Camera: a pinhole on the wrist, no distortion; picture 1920 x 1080 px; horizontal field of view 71.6 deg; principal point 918.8 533.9 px. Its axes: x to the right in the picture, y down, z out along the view. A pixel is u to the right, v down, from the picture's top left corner.
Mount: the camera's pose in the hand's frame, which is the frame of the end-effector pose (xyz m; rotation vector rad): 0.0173 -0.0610 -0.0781 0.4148 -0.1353 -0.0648
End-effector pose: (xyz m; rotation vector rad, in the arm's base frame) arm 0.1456 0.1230 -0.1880 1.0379 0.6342 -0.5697
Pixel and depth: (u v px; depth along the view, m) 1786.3 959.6 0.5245
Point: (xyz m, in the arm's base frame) 0.3441 -0.4319 -0.2952
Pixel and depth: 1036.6 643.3 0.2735
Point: 0.0796 -0.1026 -0.2139
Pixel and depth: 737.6 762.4 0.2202
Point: 0.0663 -0.0367 -0.1753
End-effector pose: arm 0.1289 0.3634 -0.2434 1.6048 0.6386 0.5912
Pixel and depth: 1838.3 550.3 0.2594
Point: 0.3534 0.3636 -0.4382
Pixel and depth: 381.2 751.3 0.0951
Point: 0.1057 0.3408 -0.3257
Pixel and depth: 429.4 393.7 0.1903
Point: 0.1152 0.2669 -0.4017
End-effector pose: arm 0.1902 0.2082 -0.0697 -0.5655 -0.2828 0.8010
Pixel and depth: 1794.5 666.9 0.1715
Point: 0.2907 0.2527 0.0843
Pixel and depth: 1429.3 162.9 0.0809
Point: 0.2880 0.1656 -0.0099
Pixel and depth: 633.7 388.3 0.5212
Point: 0.1021 0.0403 0.3964
